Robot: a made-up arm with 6 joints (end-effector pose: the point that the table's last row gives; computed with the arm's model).
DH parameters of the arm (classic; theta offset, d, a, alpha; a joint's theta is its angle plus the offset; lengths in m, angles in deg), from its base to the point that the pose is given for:
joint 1: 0 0.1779 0 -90
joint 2: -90 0 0.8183 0
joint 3: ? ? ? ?
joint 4: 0 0.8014 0 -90
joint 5: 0 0 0 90
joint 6: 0 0.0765 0 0
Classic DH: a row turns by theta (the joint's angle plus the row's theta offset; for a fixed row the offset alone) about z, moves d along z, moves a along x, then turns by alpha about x.
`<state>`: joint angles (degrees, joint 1 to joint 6).
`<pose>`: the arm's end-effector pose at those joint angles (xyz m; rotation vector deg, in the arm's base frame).
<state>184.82 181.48 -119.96 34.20 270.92 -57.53</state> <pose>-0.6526 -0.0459 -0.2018 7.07 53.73 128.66</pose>
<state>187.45 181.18 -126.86 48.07 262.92 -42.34</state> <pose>-0.5948 -0.0550 -0.1371 22.25 81.59 137.83</pose>
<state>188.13 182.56 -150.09 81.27 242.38 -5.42</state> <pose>-0.3670 -0.0190 0.0121 -70.48 -110.89 -89.75</pose>
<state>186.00 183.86 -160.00 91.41 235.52 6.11</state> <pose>-0.2546 0.0025 0.0541 -84.32 -107.83 -66.27</pose>
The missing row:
joint 3: 90 0.0339 0 90
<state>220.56 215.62 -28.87 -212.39 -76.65 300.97</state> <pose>0.4787 0.4176 -1.2933 -90.27 37.43 7.17</pose>
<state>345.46 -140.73 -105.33 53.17 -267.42 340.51</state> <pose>0.2105 0.0436 -0.8213 -7.82 -150.76 -82.97</pose>
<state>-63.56 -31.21 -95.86 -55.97 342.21 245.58</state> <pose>-0.4482 1.0209 0.3403 -109.36 92.17 41.96</pose>
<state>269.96 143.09 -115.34 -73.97 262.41 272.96</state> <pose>0.1062 -0.8414 0.2336 84.80 68.79 102.74</pose>
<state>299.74 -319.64 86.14 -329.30 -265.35 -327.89</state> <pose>0.6239 -0.9452 0.2757 -108.53 -88.56 -50.93</pose>
